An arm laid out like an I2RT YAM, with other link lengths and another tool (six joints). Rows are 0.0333 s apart.
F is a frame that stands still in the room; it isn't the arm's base.
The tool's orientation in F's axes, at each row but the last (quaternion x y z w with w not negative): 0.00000 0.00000 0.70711 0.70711; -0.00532 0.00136 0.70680 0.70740; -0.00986 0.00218 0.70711 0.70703; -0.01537 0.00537 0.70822 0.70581; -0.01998 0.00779 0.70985 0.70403; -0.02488 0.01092 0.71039 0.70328; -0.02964 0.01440 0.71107 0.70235; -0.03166 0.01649 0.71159 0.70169; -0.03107 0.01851 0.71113 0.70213
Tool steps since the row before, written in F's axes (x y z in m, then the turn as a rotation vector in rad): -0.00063 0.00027 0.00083 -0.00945 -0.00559 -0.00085; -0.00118 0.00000 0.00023 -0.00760 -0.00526 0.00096; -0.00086 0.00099 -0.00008 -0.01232 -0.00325 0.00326; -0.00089 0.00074 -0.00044 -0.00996 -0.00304 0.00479; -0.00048 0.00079 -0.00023 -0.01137 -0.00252 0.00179; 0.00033 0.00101 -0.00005 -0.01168 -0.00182 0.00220; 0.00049 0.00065 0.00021 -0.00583 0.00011 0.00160; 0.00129 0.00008 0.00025 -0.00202 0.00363 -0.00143; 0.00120 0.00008 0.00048 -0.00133 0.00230 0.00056
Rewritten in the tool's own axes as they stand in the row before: 0.00027 0.00063 0.00083 -0.00559 0.00945 -0.00085; 0.00000 0.00118 0.00024 -0.00528 0.00759 0.00095; 0.00099 0.00086 -0.00005 -0.00330 0.01228 0.00334; 0.00076 0.00089 -0.00041 -0.00315 0.00990 0.00484; 0.00080 0.00048 -0.00019 -0.00250 0.01136 0.00189; 0.00101 -0.00034 -0.00001 -0.00182 0.01165 0.00234; 0.00063 -0.00050 0.00024 0.00008 0.00579 0.00173; 0.00005 -0.00130 0.00023 0.00375 0.00200 -0.00114; 0.00003 -0.00121 0.00046 0.00227 0.00129 0.00074
